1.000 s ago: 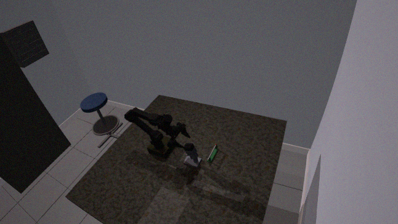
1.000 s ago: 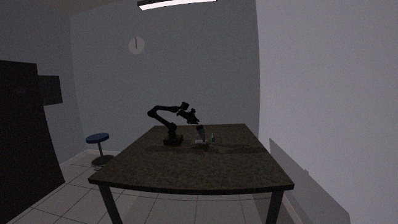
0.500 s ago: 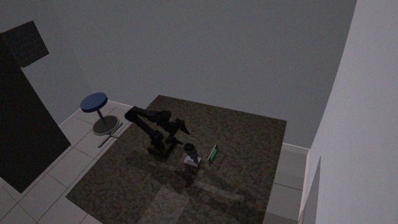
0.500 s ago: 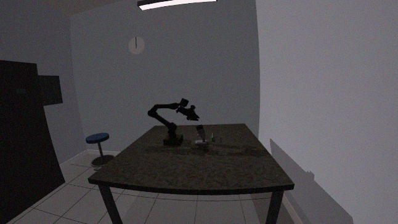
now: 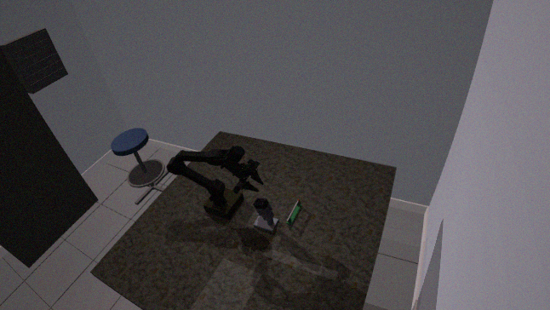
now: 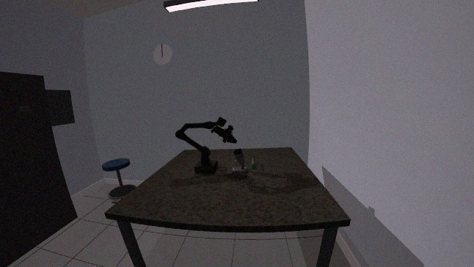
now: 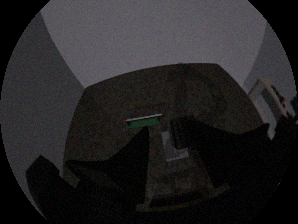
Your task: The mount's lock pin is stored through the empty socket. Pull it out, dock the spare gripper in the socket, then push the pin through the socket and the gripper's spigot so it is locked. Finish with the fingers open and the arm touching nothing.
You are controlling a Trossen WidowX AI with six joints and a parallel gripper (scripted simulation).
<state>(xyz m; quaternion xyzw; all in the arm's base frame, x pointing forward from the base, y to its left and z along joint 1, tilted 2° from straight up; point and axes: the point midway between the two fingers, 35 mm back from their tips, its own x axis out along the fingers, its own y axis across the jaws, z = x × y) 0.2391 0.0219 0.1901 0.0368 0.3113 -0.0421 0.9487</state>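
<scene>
Now: the green bracket 130 mm ahead of my gripper tip, 60 mm to the left of it and 210 mm below it. From my gripper tip the other things lie so: grey mount: 20 mm ahead, 40 mm to the right, 180 mm below; spare gripper: 20 mm ahead, 40 mm to the right, 110 mm below.
</scene>
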